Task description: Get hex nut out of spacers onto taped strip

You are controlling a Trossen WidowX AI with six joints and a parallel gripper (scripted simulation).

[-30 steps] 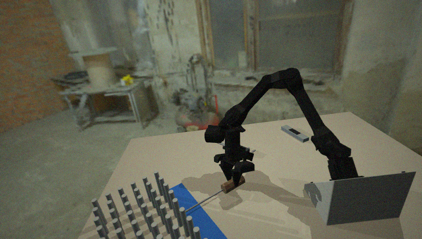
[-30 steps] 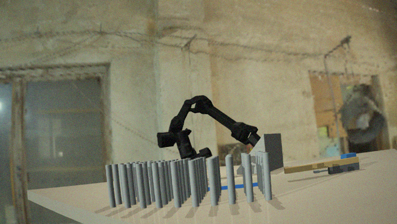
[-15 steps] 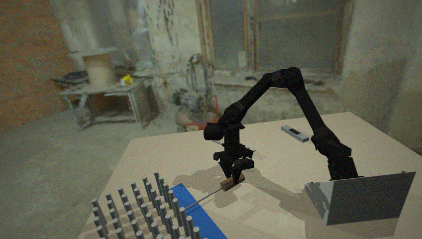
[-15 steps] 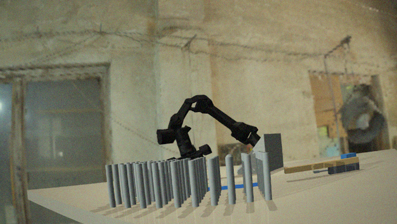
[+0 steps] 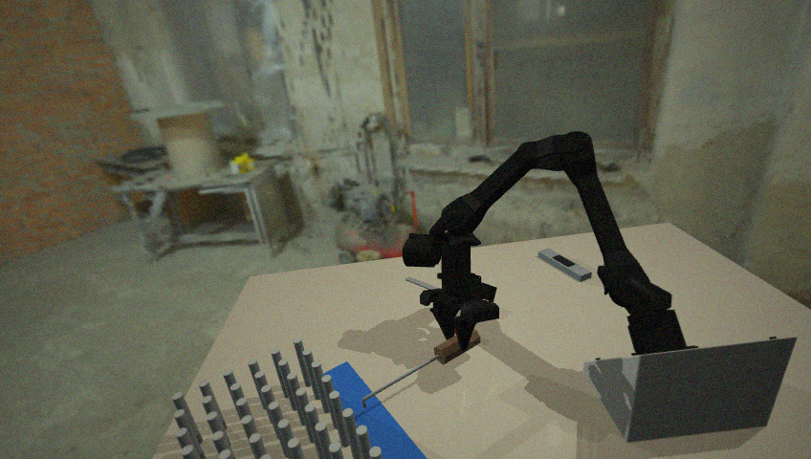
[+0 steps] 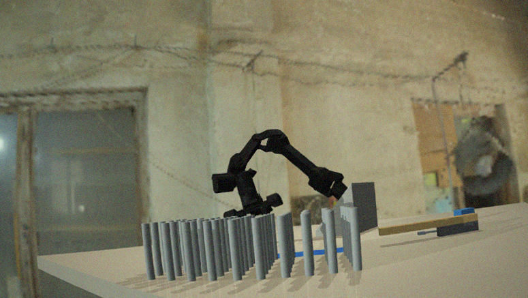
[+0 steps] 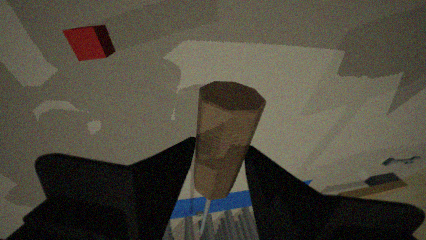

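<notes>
My gripper tip is now 100 mm to the left of the small red cube, 30 mm above it and 20 mm past it. From my gripper tip the other things lie so: grey flat block 370 mm behind, 270 mm to the right, 30 mm below; blue taped strip 180 mm ahead, 130 mm to the left, 40 mm below.
</notes>
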